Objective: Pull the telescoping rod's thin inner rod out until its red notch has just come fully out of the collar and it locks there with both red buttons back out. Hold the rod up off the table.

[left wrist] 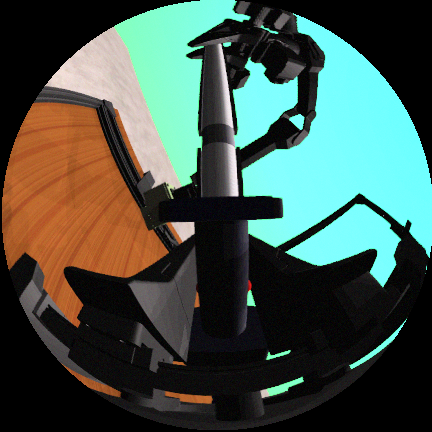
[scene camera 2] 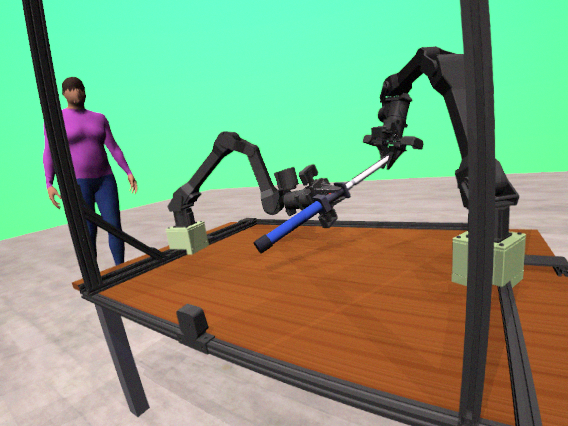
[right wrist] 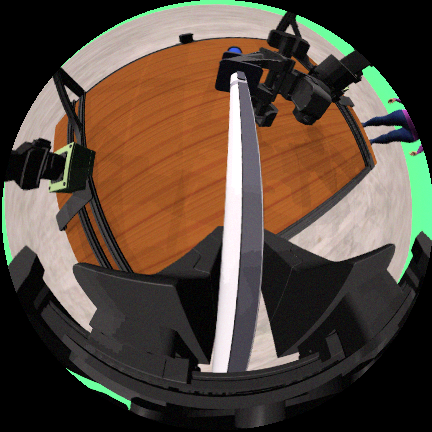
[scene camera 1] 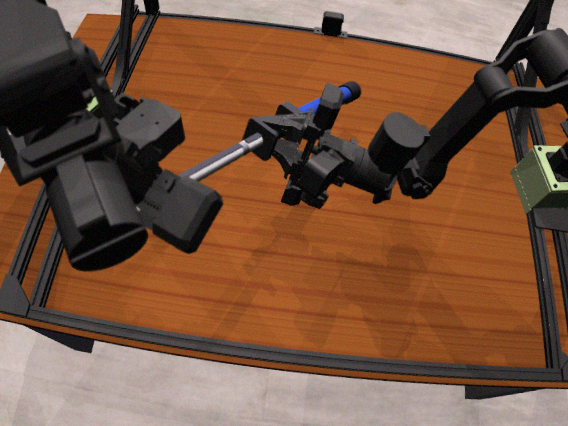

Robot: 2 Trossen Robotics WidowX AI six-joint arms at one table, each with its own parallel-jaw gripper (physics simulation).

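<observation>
The rod's blue tube (scene camera 1: pixel 309 105) (scene camera 2: pixel 295 221) slants up off the table to a dark collar (left wrist: pixel 221 265) with a square flange (scene camera 1: pixel 270 142) (left wrist: pixel 220 208) (right wrist: pixel 226 82). My left gripper (scene camera 2: pixel 334 196) (left wrist: pixel 219 239) is shut on the collar. The silver inner rod (scene camera 1: pixel 215 164) (scene camera 2: pixel 369 171) (left wrist: pixel 216 102) (right wrist: pixel 234 185) stands out of the flange, with a grey band (left wrist: pixel 218 134) a short way out. My right gripper (scene camera 2: pixel 389 159) (right wrist: pixel 236 232) is shut on the inner rod's outer part. A red button (left wrist: pixel 249 285) shows at the collar's right side in the left wrist view, with a trace of red opposite. The red notch does not show.
The wooden table (scene camera 1: pixel 350 280) (scene camera 2: pixel 300 300) lies below the rod, edged by a dark metal frame (scene camera 1: pixel 225 345). Dark upright posts (scene camera 2: pixel 475 200) stand at its corners. A small black box (scene camera 1: pixel 332 23) (scene camera 2: pixel 192 320) sits on the frame. A person (scene camera 2: pixel 85 140) stands beyond the table.
</observation>
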